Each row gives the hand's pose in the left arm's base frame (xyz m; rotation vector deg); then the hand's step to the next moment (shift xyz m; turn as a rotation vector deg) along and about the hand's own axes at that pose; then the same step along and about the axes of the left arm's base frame.
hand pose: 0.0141 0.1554 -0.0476 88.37 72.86 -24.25
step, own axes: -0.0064 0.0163 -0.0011 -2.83 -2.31 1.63
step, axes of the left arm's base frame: 0.0114 -0.0005 0.0133 -2.53 -3.06 0.45
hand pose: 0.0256 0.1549 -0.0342 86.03 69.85 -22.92
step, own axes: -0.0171 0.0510 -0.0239 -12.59 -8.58 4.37
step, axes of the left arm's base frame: 0.0274 0.0199 0.0482 -10.85 -10.88 3.87
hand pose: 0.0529 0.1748 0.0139 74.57 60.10 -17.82
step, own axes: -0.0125 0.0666 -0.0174 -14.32 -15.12 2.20
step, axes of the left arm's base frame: 0.0330 0.0310 0.0533 -17.43 -11.53 1.27
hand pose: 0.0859 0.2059 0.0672 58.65 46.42 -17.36
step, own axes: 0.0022 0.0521 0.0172 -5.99 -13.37 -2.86
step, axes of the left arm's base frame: 0.0393 0.0123 0.0363 -13.07 -5.21 -4.98
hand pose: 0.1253 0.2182 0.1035 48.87 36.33 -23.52
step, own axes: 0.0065 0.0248 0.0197 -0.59 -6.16 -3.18
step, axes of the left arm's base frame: 0.0258 -0.0014 0.0194 -5.06 -1.10 -4.65
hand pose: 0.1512 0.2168 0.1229 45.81 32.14 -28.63
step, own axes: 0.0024 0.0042 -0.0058 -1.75 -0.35 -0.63
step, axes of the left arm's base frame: 0.0027 0.0065 -0.0026 -1.69 0.63 0.57
